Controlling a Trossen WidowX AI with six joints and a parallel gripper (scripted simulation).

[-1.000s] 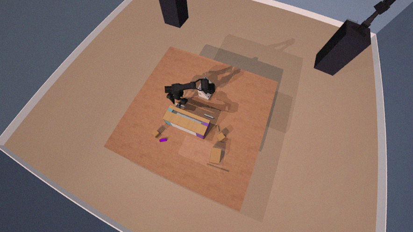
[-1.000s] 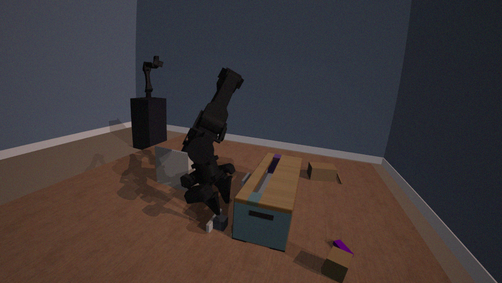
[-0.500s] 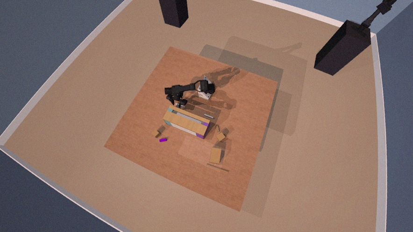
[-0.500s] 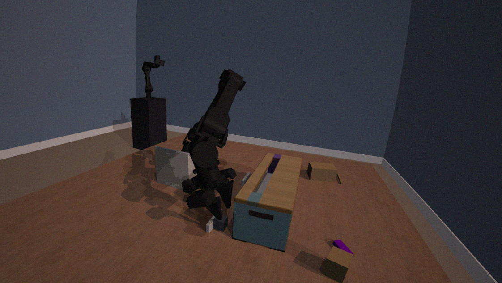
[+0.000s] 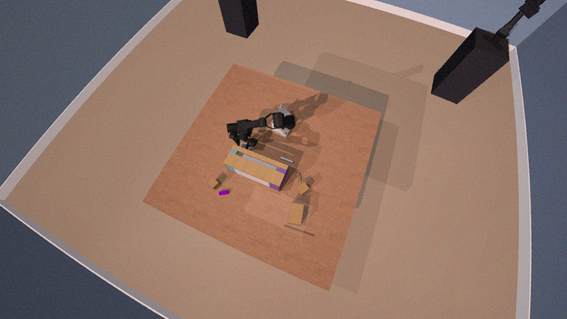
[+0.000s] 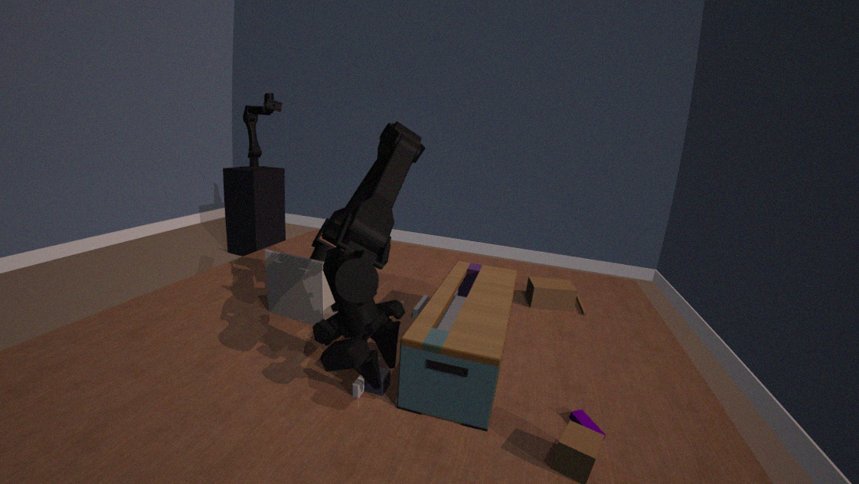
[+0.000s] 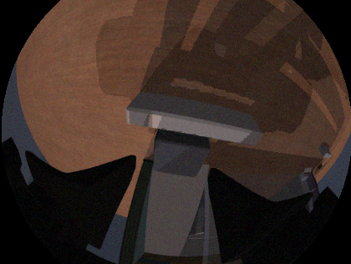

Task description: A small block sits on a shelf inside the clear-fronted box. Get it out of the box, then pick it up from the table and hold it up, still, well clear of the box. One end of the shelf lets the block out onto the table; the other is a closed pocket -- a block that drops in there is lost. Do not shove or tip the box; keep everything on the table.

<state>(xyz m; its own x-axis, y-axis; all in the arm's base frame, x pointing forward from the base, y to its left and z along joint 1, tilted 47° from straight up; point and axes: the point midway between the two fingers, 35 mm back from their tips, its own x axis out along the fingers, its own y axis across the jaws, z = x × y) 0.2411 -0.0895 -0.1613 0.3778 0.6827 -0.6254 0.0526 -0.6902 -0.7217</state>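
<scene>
Right now the dark block is 1 cm below my gripper tip and 1 cm behind it. Also, from my gripper tip: tan cube (31 cm ahead, 4 cm to the right); then flat tan box (51 cm to the left, 25 cm ahead).
</scene>
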